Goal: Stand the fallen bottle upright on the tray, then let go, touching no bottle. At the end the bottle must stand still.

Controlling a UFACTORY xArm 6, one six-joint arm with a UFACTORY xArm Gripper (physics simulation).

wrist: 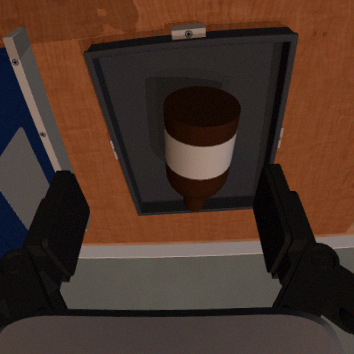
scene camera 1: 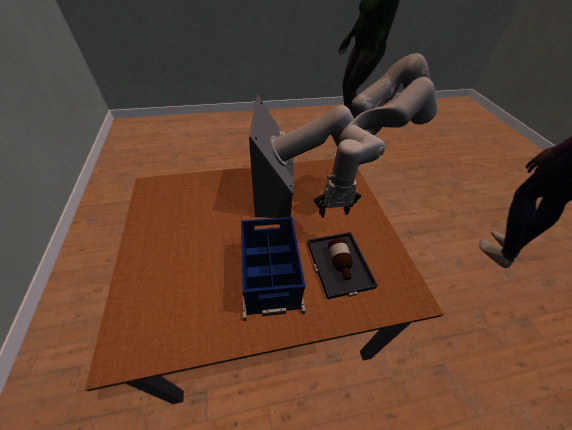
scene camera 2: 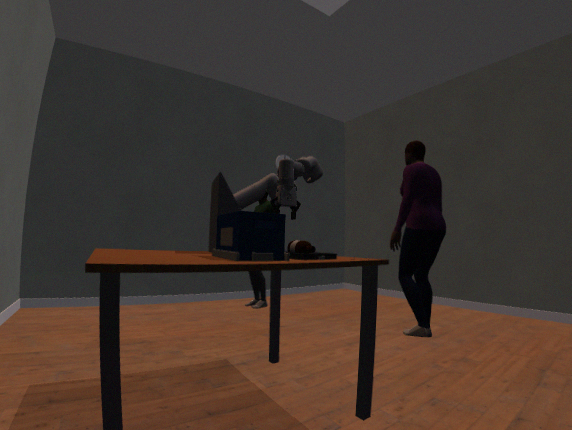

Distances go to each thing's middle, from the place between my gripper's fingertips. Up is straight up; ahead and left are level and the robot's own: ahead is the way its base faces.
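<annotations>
There is the brown bottle (wrist: 200,122), and my hand is 140 mm above it, while also being 120 mm short of it and 30 mm to the right of it.
</annotations>
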